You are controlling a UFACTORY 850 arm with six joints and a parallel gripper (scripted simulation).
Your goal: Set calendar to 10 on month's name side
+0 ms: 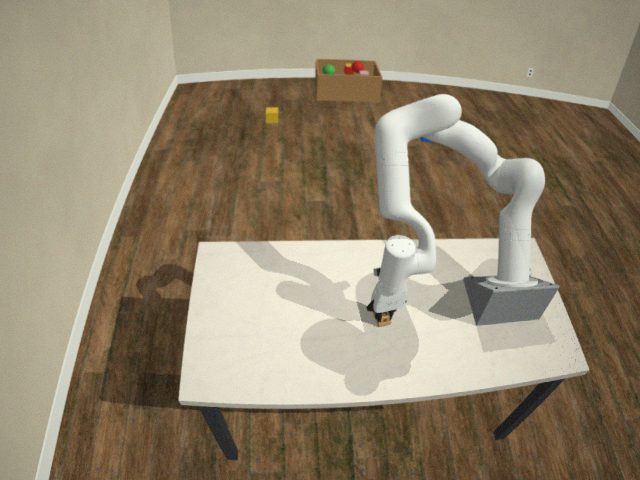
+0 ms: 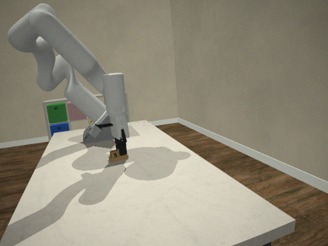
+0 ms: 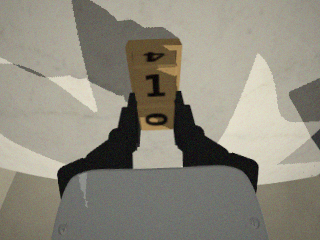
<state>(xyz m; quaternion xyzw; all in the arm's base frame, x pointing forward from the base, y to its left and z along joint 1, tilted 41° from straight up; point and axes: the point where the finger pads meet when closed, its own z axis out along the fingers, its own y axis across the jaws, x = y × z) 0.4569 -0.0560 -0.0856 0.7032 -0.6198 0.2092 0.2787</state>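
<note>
The cube lies 1 cm below my hand. Also, from my hand: wooden tray 2 cm to the right, 3 cm below.
</note>
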